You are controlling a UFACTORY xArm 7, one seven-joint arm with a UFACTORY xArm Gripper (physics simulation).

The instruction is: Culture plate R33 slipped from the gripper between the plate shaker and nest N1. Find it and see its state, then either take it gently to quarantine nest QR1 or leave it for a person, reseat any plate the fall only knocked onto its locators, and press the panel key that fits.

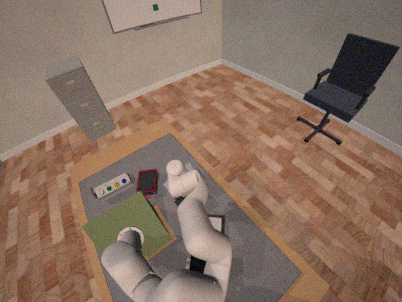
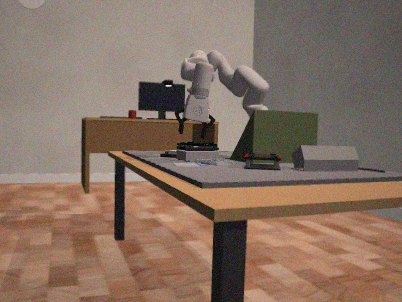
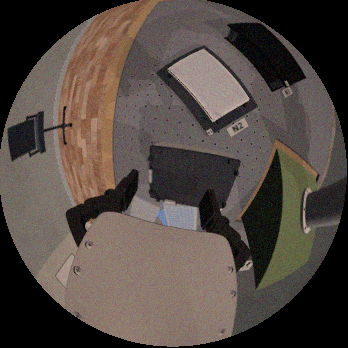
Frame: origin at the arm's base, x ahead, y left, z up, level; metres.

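Seen in the pictures: gripper, fingertip midpoint: [image 2: 191, 135] [image 3: 170, 188]; arm's base at its link origin: [image 1: 130, 238] [image 2: 271, 141] [image 3: 306, 210].
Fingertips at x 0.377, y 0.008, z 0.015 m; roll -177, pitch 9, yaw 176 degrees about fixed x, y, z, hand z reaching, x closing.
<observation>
Pixels of each thing's top centre, then the offset from my fingertips to it. "spot": a spot on its surface instead.
- plate shaker at a spot on its surface: [image 3: 192, 172] spot: 0.023 m back, 0.009 m right, 0.044 m down
- pale blue gridded plate at its top centre: [image 3: 180, 221] [image 2: 214, 160] 0.037 m back, 0.162 m left, 0.085 m down
- blue patch at a spot on its surface: [image 3: 161, 217] spot: 0.019 m ahead, 0.182 m left, 0.097 m down
- pale flat piece at its top centre: [image 3: 141, 215] [image 2: 186, 163] 0.081 m ahead, 0.197 m left, 0.091 m down
- white plate at its top centre: [image 3: 209, 78] [image 1: 209, 224] 0.016 m back, 0.166 m right, 0.071 m down
- key panel at its top centre: [image 2: 325, 145] [image 1: 110, 182] 0.365 m back, 0.377 m left, 0.015 m down
My gripper [image 2: 193, 133] [image 3: 170, 188] is open and empty, above the plate shaker [image 2: 196, 155] [image 3: 192, 172], a block with a dark top. A pale blue gridded plate [image 3: 182, 217] lies on the mat beside the shaker, partly hidden by my gripper body. A blue patch [image 3: 161, 217] and a pale flat piece [image 3: 142, 209] lie next to it. Whether the patch is liquid is unclear. A white plate [image 3: 210, 85] rests on dark nest N2; its seating is unclear. A black nest [image 3: 267, 55] stands beyond, its label unreadable. The red-edged nest [image 1: 147, 181] [image 2: 262, 161] appears empty.
A green sloped panel [image 1: 117, 212] [image 2: 287, 135] [image 3: 296, 215] stands beside the arm base. The key panel [image 1: 112, 185] [image 2: 327, 157] has white, green, yellow and blue keys. Behind are a desk [image 2: 140, 135] with a monitor [image 2: 159, 97], and a chair [image 1: 345, 80].
</observation>
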